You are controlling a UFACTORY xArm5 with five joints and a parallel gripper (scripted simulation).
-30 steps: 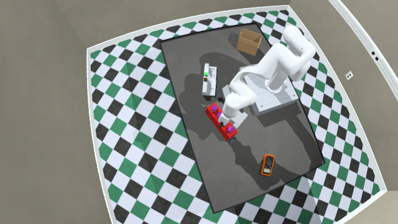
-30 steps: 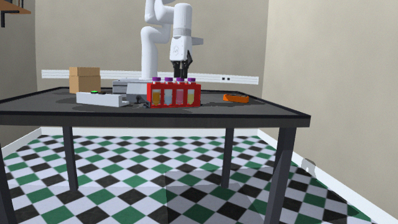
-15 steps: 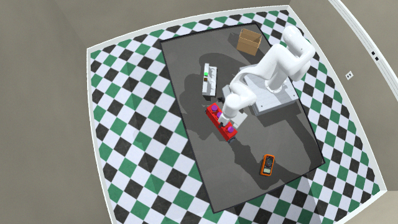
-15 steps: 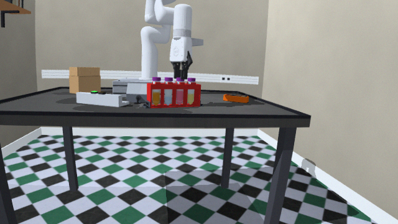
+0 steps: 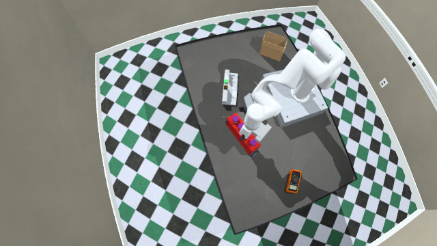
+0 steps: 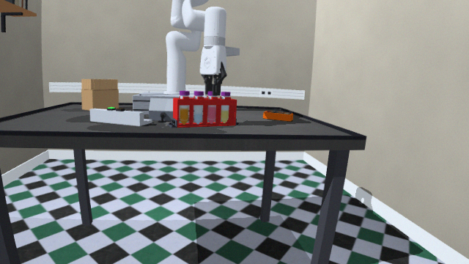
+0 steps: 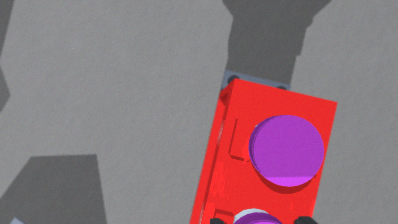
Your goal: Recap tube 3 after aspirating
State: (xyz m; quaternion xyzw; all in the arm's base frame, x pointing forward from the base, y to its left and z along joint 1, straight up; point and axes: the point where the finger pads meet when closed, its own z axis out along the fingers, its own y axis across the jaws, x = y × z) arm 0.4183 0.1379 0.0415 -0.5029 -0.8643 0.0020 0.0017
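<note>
The green ready key lies 15 cm behind my hand, 19 cm to the right of it and 6 cm below it. From my hand the other things lie so: table edge (22 cm ahead, 15 cm to the right, 12 cm below); then blue cycle key (14 cm behind, 15 cm to the right, 6 cm below); then grey key housing (13 cm behind, 17 cm to the right, 8 cm below).
</note>
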